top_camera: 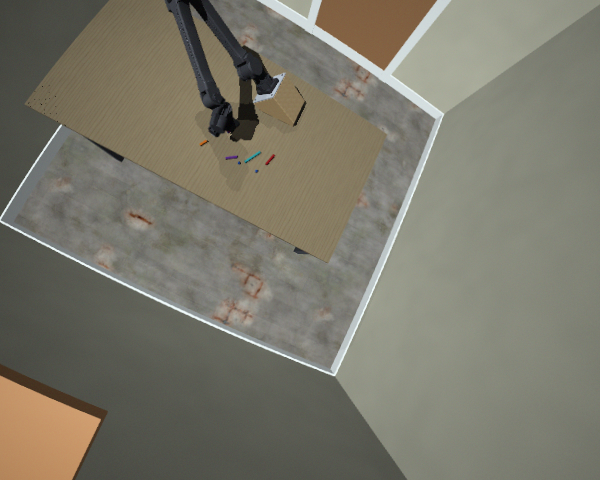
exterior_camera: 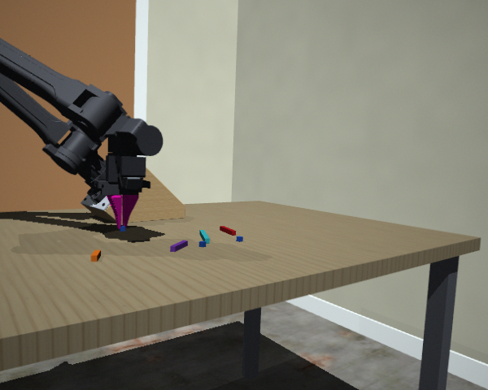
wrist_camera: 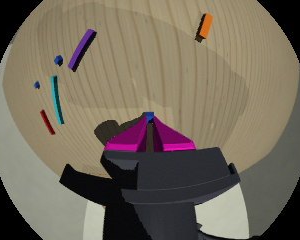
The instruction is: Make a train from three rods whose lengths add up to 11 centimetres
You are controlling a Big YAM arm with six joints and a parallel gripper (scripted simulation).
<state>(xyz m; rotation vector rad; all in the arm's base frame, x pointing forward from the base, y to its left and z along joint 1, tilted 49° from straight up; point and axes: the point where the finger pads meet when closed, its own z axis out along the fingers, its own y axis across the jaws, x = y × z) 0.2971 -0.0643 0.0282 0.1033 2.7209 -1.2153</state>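
My hand is 120 mm short of the orange rod, 80 mm to the left of it and 30 mm above it. Also, from my hand: turquoise rod 170 mm to the left, 50 mm ahead, 30 mm below; then purple rod 110 mm ahead, 80 mm to the left, 30 mm below; then red rod 250 mm to the left, 30 mm below, 10 mm ahead.
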